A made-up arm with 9 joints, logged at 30 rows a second.
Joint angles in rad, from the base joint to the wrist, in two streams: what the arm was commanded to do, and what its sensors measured. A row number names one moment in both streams.
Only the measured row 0 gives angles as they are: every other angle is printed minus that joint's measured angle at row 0.
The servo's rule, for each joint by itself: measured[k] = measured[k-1] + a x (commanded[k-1-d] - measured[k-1]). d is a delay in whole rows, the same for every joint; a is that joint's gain. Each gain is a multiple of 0.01, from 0.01 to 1. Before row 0 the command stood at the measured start. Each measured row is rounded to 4 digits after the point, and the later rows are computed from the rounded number. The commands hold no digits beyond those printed.
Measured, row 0: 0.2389 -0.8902 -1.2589 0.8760 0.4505 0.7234 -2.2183 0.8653 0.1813
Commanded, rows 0 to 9: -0.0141 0.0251 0.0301 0.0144 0.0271 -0.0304 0.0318 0.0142 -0.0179; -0.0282 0.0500 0.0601 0.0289 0.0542 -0.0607 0.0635 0.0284 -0.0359; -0.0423 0.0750 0.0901 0.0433 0.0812 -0.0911 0.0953 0.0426 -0.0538; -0.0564 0.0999 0.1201 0.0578 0.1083 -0.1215 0.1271 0.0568 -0.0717; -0.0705 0.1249 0.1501 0.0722 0.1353 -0.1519 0.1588 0.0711 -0.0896; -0.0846 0.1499 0.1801 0.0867 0.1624 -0.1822 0.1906 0.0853 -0.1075; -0.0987 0.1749 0.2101 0.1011 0.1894 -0.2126 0.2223 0.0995 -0.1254; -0.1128 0.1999 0.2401 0.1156 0.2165 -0.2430 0.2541 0.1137 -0.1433; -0.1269 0.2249 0.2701 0.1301 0.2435 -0.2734 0.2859 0.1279 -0.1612; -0.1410 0.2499 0.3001 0.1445 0.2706 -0.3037 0.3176 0.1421 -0.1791
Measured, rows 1 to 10: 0.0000 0.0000 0.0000 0.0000 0.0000 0.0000 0.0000 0.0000 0.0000; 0.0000 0.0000 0.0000 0.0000 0.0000 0.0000 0.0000 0.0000 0.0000; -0.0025 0.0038 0.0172 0.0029 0.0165 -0.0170 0.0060 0.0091 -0.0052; -0.0071 0.0107 0.0417 0.0081 0.0395 -0.0415 0.0169 0.0215 -0.0141; -0.0134 0.0203 0.0693 0.0151 0.0649 -0.0693 0.0318 0.0350 -0.0256; -0.0211 0.0322 0.0983 0.0236 0.0914 -0.0985 0.0499 0.0490 -0.0390; -0.0300 0.0461 0.1278 0.0333 0.1182 -0.1284 0.0706 0.0631 -0.0537; -0.0398 0.0617 0.1576 0.0440 0.1452 -0.1585 0.0934 0.0773 -0.0693; -0.0504 0.0787 0.1875 0.0554 0.1722 -0.1888 0.1179 0.0915 -0.0856; -0.0616 0.0969 0.2175 0.0674 0.1992 -0.2192 0.1438 0.1057 -0.1023
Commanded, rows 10 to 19: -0.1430 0.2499 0.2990 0.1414 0.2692 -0.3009 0.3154 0.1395 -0.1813; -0.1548 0.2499 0.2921 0.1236 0.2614 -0.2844 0.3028 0.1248 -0.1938; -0.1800 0.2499 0.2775 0.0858 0.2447 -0.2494 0.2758 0.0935 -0.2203; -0.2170 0.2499 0.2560 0.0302 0.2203 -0.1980 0.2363 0.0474 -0.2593; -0.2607 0.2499 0.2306 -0.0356 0.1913 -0.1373 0.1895 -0.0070 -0.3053; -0.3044 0.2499 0.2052 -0.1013 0.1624 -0.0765 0.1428 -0.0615 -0.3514; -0.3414 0.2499 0.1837 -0.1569 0.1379 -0.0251 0.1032 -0.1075 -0.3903; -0.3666 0.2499 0.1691 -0.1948 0.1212 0.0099 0.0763 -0.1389 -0.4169; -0.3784 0.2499 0.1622 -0.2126 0.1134 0.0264 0.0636 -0.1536 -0.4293; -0.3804 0.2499 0.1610 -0.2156 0.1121 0.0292 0.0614 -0.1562 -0.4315
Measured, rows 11 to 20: -0.0734 0.1161 0.2475 0.0799 0.2262 -0.2496 0.1708 0.1199 -0.1194; -0.0856 0.1362 0.2775 0.0928 0.2533 -0.2799 0.1987 0.1341 -0.1367; -0.0959 0.1533 0.2898 0.1025 0.2630 -0.2917 0.2209 0.1376 -0.1496; -0.1065 0.1678 0.2911 0.1067 0.2620 -0.2876 0.2365 0.1294 -0.1624; -0.1197 0.1801 0.2833 0.1025 0.2514 -0.2662 0.2440 0.1064 -0.1792; -0.1372 0.1906 0.2677 0.0880 0.2324 -0.2280 0.2425 0.0686 -0.2024; -0.1594 0.1995 0.2466 0.0633 0.2073 -0.1772 0.2324 0.0202 -0.2322; -0.1855 0.2071 0.2230 0.0304 0.1799 -0.1208 0.2154 -0.0321 -0.2668; -0.2136 0.2135 0.2006 -0.0071 0.1543 -0.0672 0.1941 -0.0804 -0.3026; -0.2411 0.2190 0.1826 -0.0446 0.1341 -0.0240 0.1717 -0.1178 -0.3357
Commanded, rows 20 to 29: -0.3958 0.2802 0.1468 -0.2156 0.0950 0.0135 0.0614 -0.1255 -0.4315; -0.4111 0.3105 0.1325 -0.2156 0.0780 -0.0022 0.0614 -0.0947 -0.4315; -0.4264 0.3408 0.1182 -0.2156 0.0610 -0.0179 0.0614 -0.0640 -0.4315; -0.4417 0.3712 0.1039 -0.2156 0.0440 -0.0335 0.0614 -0.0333 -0.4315; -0.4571 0.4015 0.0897 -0.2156 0.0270 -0.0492 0.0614 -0.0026 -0.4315; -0.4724 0.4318 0.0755 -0.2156 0.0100 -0.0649 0.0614 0.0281 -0.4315; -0.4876 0.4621 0.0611 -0.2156 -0.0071 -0.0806 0.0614 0.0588 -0.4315; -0.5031 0.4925 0.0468 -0.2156 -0.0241 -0.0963 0.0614 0.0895 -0.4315; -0.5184 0.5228 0.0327 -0.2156 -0.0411 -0.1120 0.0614 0.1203 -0.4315; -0.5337 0.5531 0.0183 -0.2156 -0.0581 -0.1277 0.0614 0.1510 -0.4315
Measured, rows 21 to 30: -0.2658 0.2236 0.1710 -0.0782 0.1215 0.0042 0.1512 -0.1407 -0.3628; -0.2864 0.2275 0.1653 -0.1057 0.1158 0.0182 0.1341 -0.1506 -0.3827; -0.3061 0.2354 0.1548 -0.1277 0.1031 0.0156 0.1203 -0.1345 -0.3969; -0.3250 0.2467 0.1421 -0.1453 0.0878 0.0056 0.1091 -0.1090 -0.4069; -0.3433 0.2608 0.1285 -0.1594 0.0715 -0.0076 0.1000 -0.0802 -0.4140; -0.3610 0.2774 0.1145 -0.1706 0.0547 -0.0221 0.0927 -0.0502 -0.4191; -0.3783 0.2960 0.1004 -0.1796 0.0378 -0.0373 0.0868 -0.0197 -0.4227; -0.3952 0.3164 0.0862 -0.1868 0.0208 -0.0528 0.0820 0.0109 -0.4253; -0.4118 0.3383 0.0719 -0.1926 0.0038 -0.0684 0.0781 0.0416 -0.4271; -0.4282 0.3614 0.0576 -0.1972 -0.0132 -0.0840 0.0749 0.0723 -0.4284
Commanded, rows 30 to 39: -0.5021 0.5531 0.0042 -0.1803 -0.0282 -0.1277 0.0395 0.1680 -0.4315; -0.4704 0.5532 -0.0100 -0.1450 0.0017 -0.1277 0.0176 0.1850 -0.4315; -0.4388 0.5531 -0.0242 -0.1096 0.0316 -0.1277 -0.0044 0.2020 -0.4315; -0.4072 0.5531 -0.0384 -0.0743 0.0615 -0.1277 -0.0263 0.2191 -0.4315; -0.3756 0.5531 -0.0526 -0.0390 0.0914 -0.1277 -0.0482 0.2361 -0.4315; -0.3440 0.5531 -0.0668 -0.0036 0.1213 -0.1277 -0.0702 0.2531 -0.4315; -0.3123 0.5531 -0.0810 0.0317 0.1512 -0.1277 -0.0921 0.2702 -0.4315; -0.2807 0.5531 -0.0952 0.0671 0.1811 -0.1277 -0.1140 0.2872 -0.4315; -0.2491 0.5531 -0.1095 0.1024 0.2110 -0.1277 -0.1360 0.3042 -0.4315; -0.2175 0.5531 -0.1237 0.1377 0.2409 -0.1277 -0.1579 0.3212 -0.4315
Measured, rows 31 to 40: -0.4444 0.3856 0.0434 -0.2009 -0.0302 -0.0997 0.0723 0.1030 -0.4293; -0.4605 0.4107 0.0291 -0.2038 -0.0472 -0.1154 0.0702 0.1337 -0.4299; -0.4680 0.4321 0.0149 -0.1991 -0.0356 -0.1223 0.0644 0.1557 -0.4304; -0.4684 0.4503 0.0007 -0.1883 -0.0128 -0.1253 0.0555 0.1745 -0.4307; -0.4631 0.4657 -0.0135 -0.1726 0.0143 -0.1266 0.0441 0.1921 -0.4309; -0.4530 0.4788 -0.0277 -0.1529 0.0431 -0.1272 0.0307 0.2094 -0.4311; -0.4391 0.4899 -0.0419 -0.1301 0.0726 -0.1275 0.0157 0.2265 -0.4312; -0.4220 0.4994 -0.0561 -0.1048 0.1023 -0.1276 -0.0006 0.2435 -0.4313; -0.4023 0.5075 -0.0703 -0.0775 0.1321 -0.1277 -0.0180 0.2606 -0.4314; -0.3804 0.5143 -0.0845 -0.0486 0.1620 -0.1277 -0.0362 0.2776 -0.4314
